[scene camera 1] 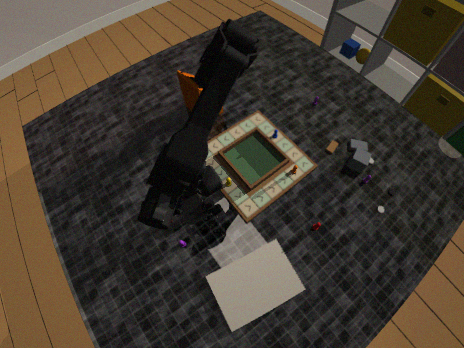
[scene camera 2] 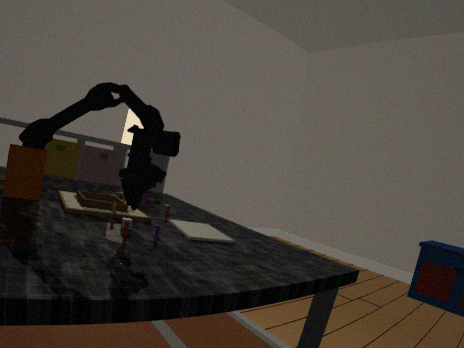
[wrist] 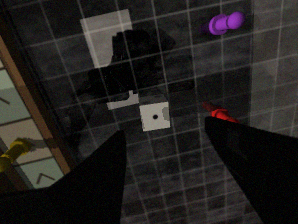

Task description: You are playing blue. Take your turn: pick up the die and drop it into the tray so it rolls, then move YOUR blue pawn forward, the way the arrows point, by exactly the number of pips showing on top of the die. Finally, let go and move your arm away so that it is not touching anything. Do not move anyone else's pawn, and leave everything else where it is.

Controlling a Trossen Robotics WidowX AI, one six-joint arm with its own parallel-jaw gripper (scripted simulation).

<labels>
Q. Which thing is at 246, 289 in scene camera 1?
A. A cream sheet.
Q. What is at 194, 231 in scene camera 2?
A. A cream sheet.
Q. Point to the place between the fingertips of my gripper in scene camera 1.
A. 189, 206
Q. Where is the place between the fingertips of my gripper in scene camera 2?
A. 130, 207
</labels>
